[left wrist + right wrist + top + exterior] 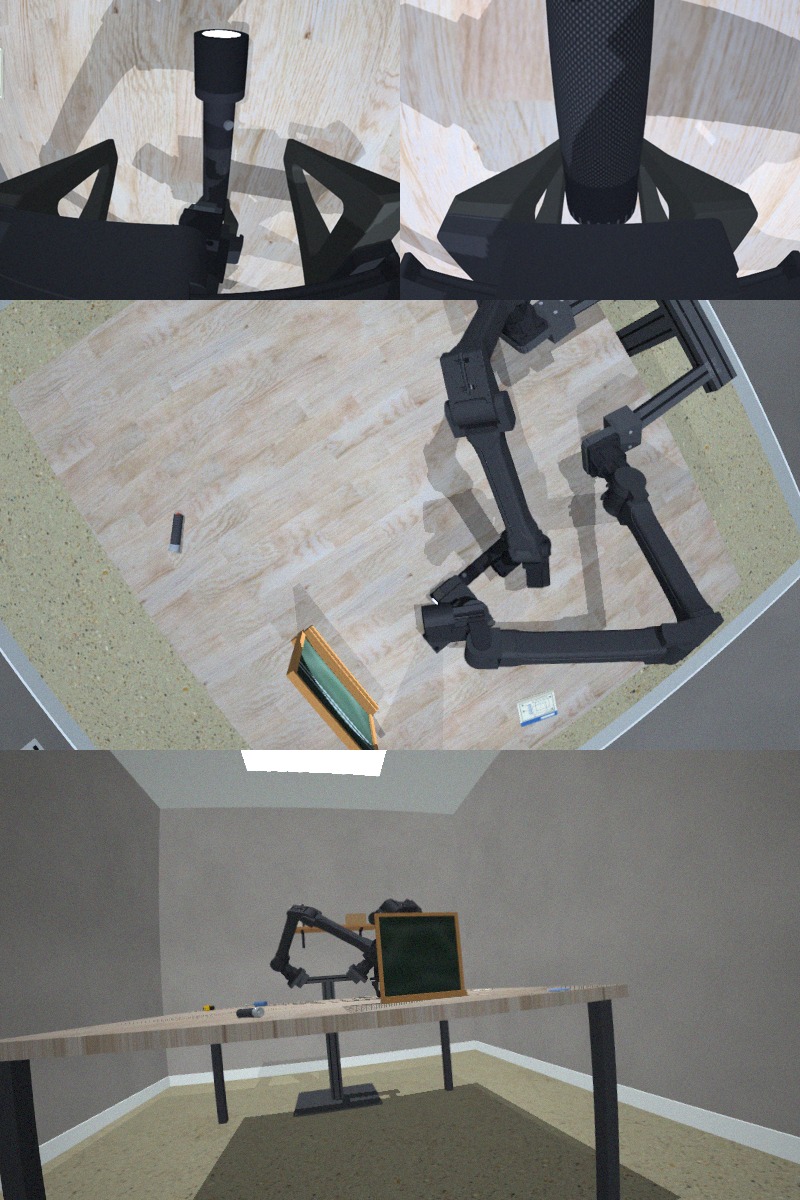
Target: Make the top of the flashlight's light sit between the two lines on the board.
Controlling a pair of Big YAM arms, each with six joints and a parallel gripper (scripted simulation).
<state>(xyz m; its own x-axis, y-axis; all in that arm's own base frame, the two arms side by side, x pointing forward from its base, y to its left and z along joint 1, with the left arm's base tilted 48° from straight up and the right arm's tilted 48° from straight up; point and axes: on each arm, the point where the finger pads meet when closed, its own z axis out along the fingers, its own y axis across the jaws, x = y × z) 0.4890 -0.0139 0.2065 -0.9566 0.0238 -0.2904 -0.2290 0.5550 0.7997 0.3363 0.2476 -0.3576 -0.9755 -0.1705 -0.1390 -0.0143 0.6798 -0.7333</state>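
Note:
My left hand is 37 cm short of the orange-framed green board, 2 cm to the right of it and 4 cm above it. The rest, counted from my left hand: black flashlight 9 cm behind, 17 cm below.

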